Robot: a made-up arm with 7 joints. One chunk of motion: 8 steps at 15 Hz.
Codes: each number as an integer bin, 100 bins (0 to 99) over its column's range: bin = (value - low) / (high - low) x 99, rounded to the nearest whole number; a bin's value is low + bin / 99 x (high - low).
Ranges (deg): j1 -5..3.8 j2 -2.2..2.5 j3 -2.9..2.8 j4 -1.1..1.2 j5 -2.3..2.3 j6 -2.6..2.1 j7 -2.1..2
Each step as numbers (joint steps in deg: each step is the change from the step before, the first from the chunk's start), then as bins.
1 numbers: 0.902 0.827 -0.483 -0.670 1.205 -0.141 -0.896
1 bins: 66 64 42 19 75 52 29
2 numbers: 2.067 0.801 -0.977 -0.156 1.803 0.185 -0.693
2 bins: 80 63 33 41 88 59 34
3 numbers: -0.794 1.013 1.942 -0.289 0.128 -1.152 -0.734
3 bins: 47 68 84 35 52 31 33
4 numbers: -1.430 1.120 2.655 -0.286 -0.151 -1.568 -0.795
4 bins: 40 70 96 35 46 22 32
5 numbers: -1.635 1.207 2.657 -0.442 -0.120 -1.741 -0.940
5 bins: 38 72 97 28 47 18 28
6 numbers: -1.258 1.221 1.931 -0.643 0.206 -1.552 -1.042
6 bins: 42 72 84 20 54 22 26
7 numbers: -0.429 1.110 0.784 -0.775 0.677 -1.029 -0.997
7 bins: 51 70 64 14 64 33 27
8 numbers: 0.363 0.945 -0.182 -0.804 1.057 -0.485 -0.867
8 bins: 60 66 47 13 72 45 30
